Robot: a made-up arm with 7 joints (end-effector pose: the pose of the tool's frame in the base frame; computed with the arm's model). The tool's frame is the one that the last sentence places.
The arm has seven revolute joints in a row. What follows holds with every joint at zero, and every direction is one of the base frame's.
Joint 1 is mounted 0.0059 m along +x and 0.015 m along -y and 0.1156 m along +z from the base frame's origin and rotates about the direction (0.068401, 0.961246, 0.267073), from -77.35 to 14.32 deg.
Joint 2 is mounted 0.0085 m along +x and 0.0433 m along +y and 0.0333 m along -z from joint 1 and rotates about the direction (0.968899, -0.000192, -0.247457), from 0.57 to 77.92 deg.
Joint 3 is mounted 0.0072 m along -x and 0.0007 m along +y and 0.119 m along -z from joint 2 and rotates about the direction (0.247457, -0.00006, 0.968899), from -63.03 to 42.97 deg.
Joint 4 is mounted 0.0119 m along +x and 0.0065 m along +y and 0.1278 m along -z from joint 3 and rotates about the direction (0.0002, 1, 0.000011), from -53.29 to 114.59 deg.
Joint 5 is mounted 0.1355 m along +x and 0.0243 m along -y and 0.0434 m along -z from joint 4 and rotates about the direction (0.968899, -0.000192, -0.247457), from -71.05 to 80.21 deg.
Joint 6 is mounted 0.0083 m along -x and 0.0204 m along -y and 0.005 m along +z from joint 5 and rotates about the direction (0.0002, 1, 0.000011), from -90.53 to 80.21 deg.
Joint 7 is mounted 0.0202 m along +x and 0.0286 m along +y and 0.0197 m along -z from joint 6 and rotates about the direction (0.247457, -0.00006, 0.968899), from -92.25 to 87.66 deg.
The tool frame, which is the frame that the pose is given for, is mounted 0.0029 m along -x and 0.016 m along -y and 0.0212 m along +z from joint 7; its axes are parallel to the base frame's.
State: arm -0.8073 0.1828 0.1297 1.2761 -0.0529 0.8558 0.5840
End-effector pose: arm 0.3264 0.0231 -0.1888 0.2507 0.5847 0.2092 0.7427
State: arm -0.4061 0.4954 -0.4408 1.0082 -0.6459 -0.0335 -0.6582
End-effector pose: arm 0.2129 0.1214 -0.2358 -0.1129 0.3050 -0.2382 0.9151
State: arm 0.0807 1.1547 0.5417 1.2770 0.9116 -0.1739 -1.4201
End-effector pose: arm 0.0690 0.3815 -0.0633 0.0663 0.7941 -0.2236 0.5612
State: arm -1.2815 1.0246 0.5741 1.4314 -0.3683 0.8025 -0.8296
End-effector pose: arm 0.3379 0.2773 0.1185 -0.4181 0.0425 -0.0246 0.9071
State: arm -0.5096 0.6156 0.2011 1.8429 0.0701 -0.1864 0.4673
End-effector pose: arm 0.1732 0.2103 -0.2251 0.3409 0.4515 0.3523 0.7456
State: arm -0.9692 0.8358 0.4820 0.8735 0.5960 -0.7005 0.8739
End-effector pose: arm 0.3759 0.2290 0.0670 0.4078 -0.5118 0.4367 0.6173
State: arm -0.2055 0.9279 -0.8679 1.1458 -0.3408 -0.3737 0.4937
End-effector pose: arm 0.1019 0.2584 -0.2272 0.5499 0.2597 0.0093 0.7938
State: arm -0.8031 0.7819 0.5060 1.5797 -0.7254 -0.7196 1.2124
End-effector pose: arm 0.2986 0.2774 -0.0797 -0.0157 -0.0663 0.9190 0.3883
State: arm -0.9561 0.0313 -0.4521 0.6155 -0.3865 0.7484 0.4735
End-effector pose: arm 0.3507 -0.1371 -0.0725 0.1667 0.2164 -0.0839 0.9583
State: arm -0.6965 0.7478 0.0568 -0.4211 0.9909 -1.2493 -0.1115
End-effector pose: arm 0.2937 0.0856 0.0321 0.6448 -0.6486 -0.3786 0.1424
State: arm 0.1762 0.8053 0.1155 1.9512 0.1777 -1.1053 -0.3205
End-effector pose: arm -0.0914 0.2743 -0.1703 0.2490 0.5162 -0.0761 0.8159
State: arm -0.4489 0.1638 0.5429 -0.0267 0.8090 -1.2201 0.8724
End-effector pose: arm 0.2795 0.0835 -0.0848 0.2522 -0.7570 0.2261 0.5588
